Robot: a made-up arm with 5 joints.
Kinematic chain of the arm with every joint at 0, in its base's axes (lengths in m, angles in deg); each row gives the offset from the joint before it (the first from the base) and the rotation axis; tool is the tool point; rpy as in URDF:
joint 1: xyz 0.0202 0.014 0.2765 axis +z
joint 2: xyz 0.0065 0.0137 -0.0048 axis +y
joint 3: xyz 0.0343 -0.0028 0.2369 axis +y
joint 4: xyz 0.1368 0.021 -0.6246 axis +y
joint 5: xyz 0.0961 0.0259 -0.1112 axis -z
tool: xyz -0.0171 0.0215 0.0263 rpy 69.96 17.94 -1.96
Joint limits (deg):
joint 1: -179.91..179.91
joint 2: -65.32..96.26
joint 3: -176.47..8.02
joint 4: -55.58..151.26
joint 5: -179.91..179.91
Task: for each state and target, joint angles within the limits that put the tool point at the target. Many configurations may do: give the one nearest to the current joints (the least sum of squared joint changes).
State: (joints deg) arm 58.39 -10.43 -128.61 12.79 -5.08
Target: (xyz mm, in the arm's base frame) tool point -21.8 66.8 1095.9
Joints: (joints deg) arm 49.83 -65.32 -79.80 -15.20 -33.80
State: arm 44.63 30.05 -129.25 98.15 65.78
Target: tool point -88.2 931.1 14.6
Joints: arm 91.70 67.58 -127.27 80.56 70.19
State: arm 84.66 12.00 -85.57 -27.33 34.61
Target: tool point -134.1 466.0 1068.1
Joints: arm 98.57 -6.25 -113.79 -19.54 35.80
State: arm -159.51 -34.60 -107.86 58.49 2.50
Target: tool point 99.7 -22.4 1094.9
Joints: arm -143.67 -65.32 -97.60 85.32 -8.83
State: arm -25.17 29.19 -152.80 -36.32 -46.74
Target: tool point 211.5 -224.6 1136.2
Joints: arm -62.28 20.19 -163.58 -47.07 -50.33
